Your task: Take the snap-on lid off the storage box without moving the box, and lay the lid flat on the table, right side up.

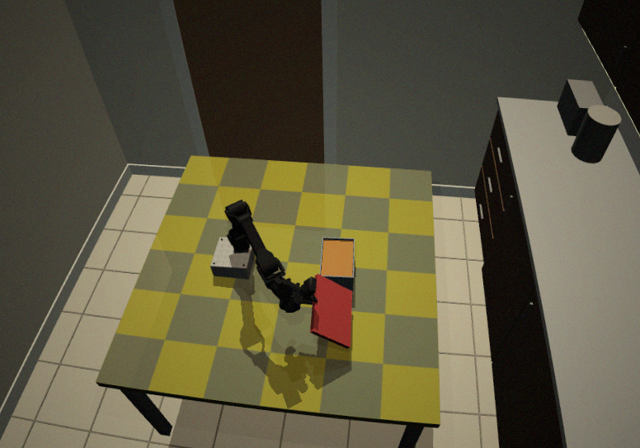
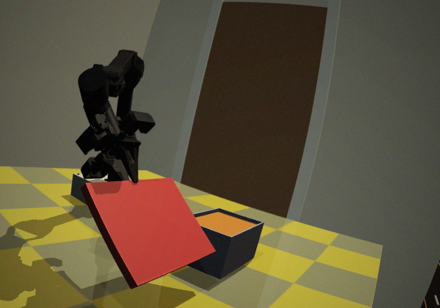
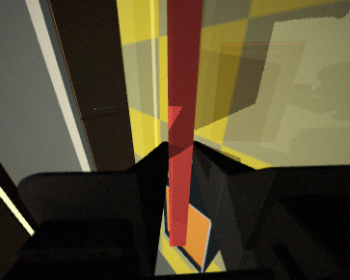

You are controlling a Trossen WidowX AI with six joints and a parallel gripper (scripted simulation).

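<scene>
Now: the red lid 60 mm ahead of my gripper tip, 10 mm to the right of it and 50 mm below it. Round my gripper tip: storage box 100 mm ahead, 270 mm to the left, 140 mm below.
</scene>
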